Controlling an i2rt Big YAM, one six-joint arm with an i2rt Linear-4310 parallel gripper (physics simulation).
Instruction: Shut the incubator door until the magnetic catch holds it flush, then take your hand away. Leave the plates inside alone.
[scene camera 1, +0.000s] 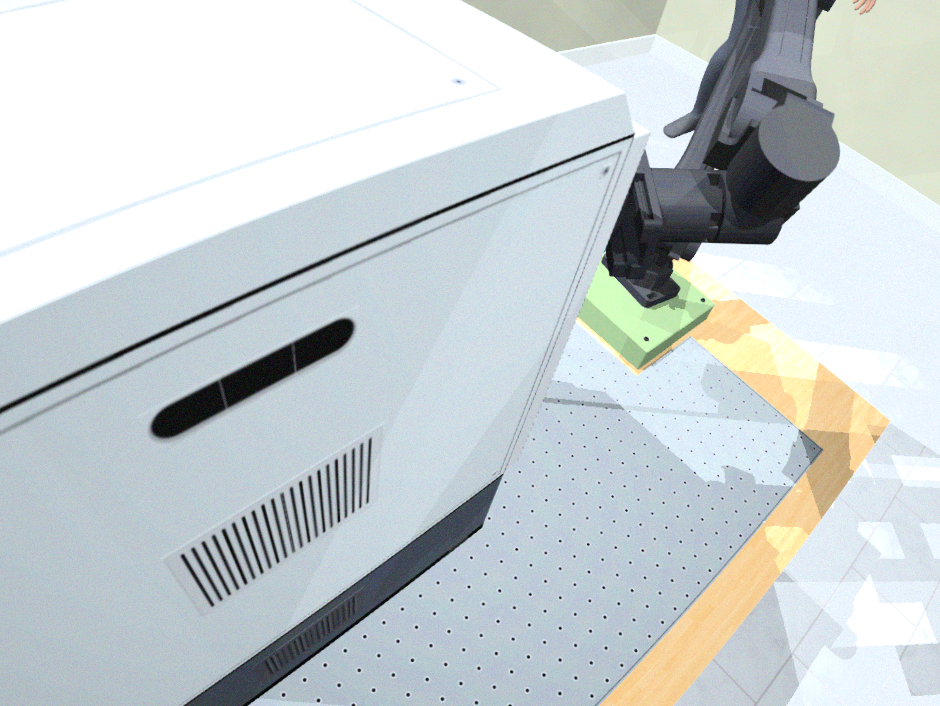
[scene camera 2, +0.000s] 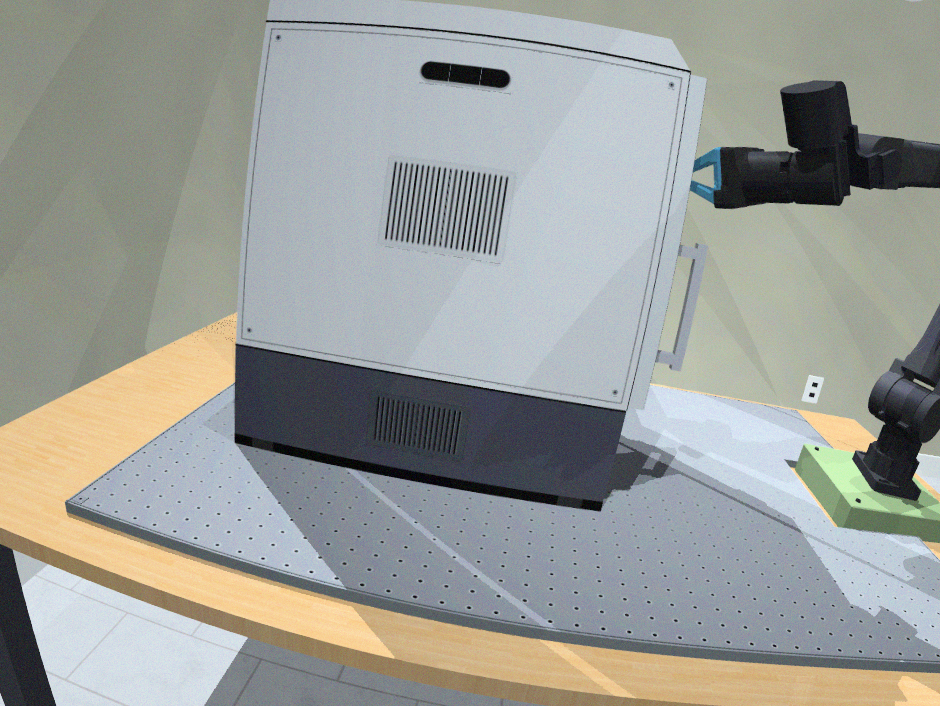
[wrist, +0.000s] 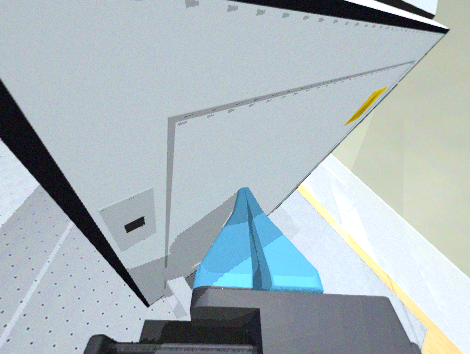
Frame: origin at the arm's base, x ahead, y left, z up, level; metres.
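Where they show: gripper, fingertip midpoint: (wrist: 242, 193); arm's base at its link origin: (scene camera 2: 883, 478).
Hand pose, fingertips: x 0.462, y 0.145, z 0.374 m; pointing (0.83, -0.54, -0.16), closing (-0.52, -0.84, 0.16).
Note:
Things, the pixels of their centre, and the offset from my fingertips. "*": a spot on its surface instead. Level surfaces: height alone.
- incubator at the middle of its body: (scene camera 1: 191, 388) (scene camera 2: 464, 240) dy -0.035, dx +0.256, dz -0.131 m
- door handle at a spot on its surface: (wrist: 179, 299) * dy +0.056, dx -0.036, dz -0.077 m
- perforated metal board at its surface level: dz -0.406 m
- wooden table at its surface level: dz -0.419 m
- yellow label at a spot on its surface: (wrist: 366, 106) * dy -0.166, dx +0.029, dz +0.037 m
The incubator (scene camera 1: 455, 288) (scene camera 2: 334, 227) is a pale grey cabinet with a dark base. Its door (scene camera 1: 639, 145) (scene camera 2: 689, 121) (wrist: 280, 140) shows edge-on as a thin strip along the cabinet's right side in scene camera 2, with no wide gap there. A black line runs along its edges in the wrist view; whether it is fully flush I cannot tell. The door handle (scene camera 2: 687, 303) (wrist: 179, 299) is below my gripper. My gripper (scene camera 2: 693, 177) (wrist: 242, 193) is shut and empty, its blue tips at or very near the door's outer face. The plates are hidden inside.
The incubator stands on a perforated metal board (scene camera 1: 577, 531) (scene camera 2: 486, 562) on a wooden table (scene camera 1: 748, 569) (scene camera 2: 303, 634). My arm's green base block (scene camera 1: 645, 319) (scene camera 2: 843, 486) is at the right. A yellow label (wrist: 366, 106) is on the door's face. A wall outlet (scene camera 2: 812, 389) is behind.

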